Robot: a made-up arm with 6 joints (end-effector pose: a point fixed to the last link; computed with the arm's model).
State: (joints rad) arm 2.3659 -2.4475 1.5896 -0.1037 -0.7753 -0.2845
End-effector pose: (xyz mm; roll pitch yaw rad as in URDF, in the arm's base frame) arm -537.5 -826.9 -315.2 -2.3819 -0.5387 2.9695
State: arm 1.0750 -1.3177 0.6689 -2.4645 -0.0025 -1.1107
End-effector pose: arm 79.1 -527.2 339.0 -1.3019 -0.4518 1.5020
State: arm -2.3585 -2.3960 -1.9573 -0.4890 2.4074 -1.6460
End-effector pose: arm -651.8 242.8 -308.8 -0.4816 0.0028 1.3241
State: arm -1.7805 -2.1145 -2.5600 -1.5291 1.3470 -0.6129
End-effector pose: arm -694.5 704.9 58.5 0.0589 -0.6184 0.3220
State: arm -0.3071 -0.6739 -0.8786 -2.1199 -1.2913 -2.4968
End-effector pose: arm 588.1 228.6 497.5 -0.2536 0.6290 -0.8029
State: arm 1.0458 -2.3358 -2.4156 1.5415 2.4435 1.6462
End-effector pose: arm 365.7 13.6 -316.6 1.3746 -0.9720 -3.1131
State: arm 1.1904 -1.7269 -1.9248 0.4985 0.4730 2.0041
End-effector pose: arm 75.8 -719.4 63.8 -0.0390 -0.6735 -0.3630
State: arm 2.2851 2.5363 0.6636 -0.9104 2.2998 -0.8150
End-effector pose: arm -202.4 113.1 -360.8 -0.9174 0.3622 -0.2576
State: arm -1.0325 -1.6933 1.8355 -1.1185 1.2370 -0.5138
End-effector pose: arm 525.3 914.3 516.4 -0.7264 0.9825 -1.3415
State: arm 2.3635 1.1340 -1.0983 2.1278 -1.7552 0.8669
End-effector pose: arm -182.3 414.7 300.1 1.8113 -0.8746 -2.9616
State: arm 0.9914 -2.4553 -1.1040 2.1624 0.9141 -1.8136
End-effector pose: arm -10.8 -494.7 -57.1 2.6419 -0.1539 -0.9384
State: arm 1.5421 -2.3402 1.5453 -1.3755 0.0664 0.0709
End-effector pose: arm -99.6 -838.9 -123.2 -1.8399 -0.6813 1.8491
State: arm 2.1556 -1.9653 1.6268 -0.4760 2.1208 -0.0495
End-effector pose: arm -535.8 -1145.2 307.2 2.4474 1.1241 -0.3129
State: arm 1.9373 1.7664 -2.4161 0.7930 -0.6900 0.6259
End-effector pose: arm 54.9 402.3 219.2 -1.7982 0.0898 0.2094
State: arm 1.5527 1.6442 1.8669 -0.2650 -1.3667 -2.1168
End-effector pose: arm 337.0 264.8 -0.1 -0.6206 1.4102 -0.8878
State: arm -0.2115 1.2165 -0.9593 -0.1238 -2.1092 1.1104
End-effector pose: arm -186.2 69.1 711.9 -0.0061 -0.4195 -1.2681
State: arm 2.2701 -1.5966 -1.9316 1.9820 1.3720 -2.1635
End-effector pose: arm -435.7 -507.2 -127.0 -1.8135 -1.0851 2.8943
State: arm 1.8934 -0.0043 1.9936 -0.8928 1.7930 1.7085
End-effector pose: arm 430.1 -135.8 943.6 -0.8291 -0.1684 -2.1752
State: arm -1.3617 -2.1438 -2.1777 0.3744 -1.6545 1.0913
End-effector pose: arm -68.7 967.3 -238.3 1.7789 0.7874 -2.5762
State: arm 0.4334 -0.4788 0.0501 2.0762 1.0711 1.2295
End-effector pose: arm 91.7 -59.8 319.6 -2.8308 -0.4764 1.1075
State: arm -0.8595 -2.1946 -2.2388 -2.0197 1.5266 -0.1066
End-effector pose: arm -11.4 870.9 9.9 -0.2703 -0.7078 -0.1273
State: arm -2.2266 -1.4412 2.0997 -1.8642 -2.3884 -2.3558
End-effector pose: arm -559.9 399.9 447.0 3.1405 -0.8969 2.4908
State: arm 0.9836 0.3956 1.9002 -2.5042 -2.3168 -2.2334
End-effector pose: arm 184.4 75.1 411.2 -0.2924 -0.0369 2.4405
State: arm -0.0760 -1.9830 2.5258 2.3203 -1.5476 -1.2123
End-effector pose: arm 368.9 462.4 60.2 -0.6835 -0.5357 1.3618
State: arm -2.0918 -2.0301 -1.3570 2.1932 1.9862 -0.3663
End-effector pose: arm 126.0 454.0 1.4 0.0715 -1.1245 -2.8079
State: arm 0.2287 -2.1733 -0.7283 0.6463 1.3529 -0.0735
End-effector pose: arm 860.0 -630.7 82.4 1.7322 -0.3635 0.8968
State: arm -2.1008 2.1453 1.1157 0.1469 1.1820 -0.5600
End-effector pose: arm -181.3 -217.0 -590.5 -2.6182 -0.9373 -1.1592
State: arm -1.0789 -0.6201 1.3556 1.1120 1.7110 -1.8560
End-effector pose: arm -165.0 426.5 904.5 0.9606 0.7161 1.4476
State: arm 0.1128 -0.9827 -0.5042 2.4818 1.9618 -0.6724
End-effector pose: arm 235.3 -339.9 421.3 -0.8902 -0.0226 1.7585
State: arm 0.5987 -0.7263 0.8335 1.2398 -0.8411 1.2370
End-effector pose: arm 672.0 -5.1 835.1 -1.1009 -0.8347 -1.9973
